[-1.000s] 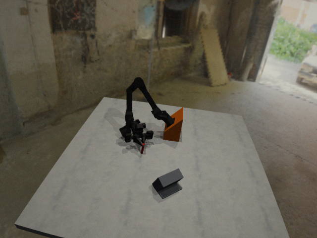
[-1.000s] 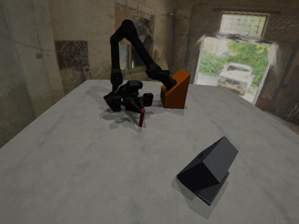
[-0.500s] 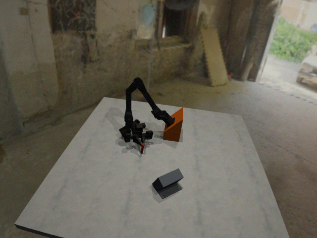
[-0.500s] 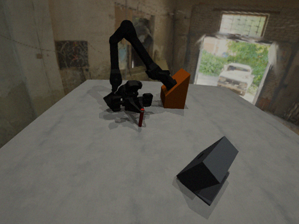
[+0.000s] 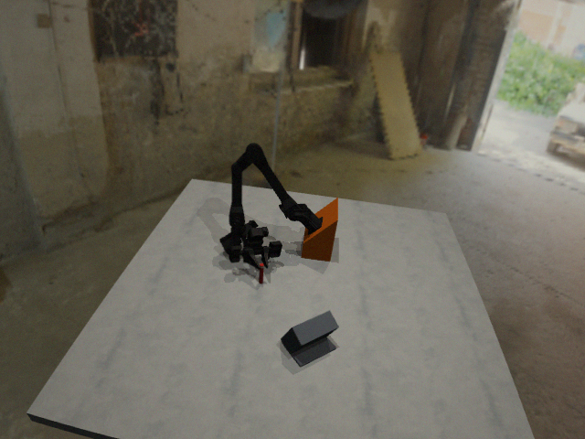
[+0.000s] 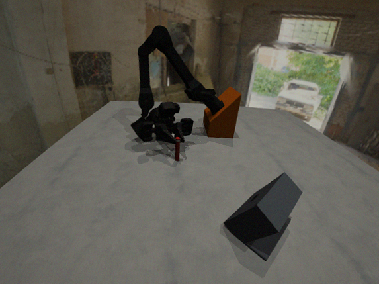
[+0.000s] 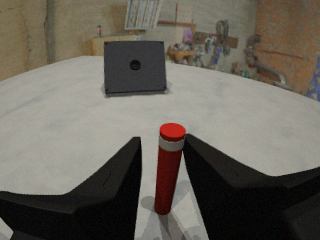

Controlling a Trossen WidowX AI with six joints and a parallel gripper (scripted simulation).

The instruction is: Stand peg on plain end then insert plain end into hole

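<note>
Right now the red peg is 10 mm below my gripper tip. Round my gripper tip: dark grey sloped panel 230 mm ahead, 190 mm to the left, 20 mm below.
</note>
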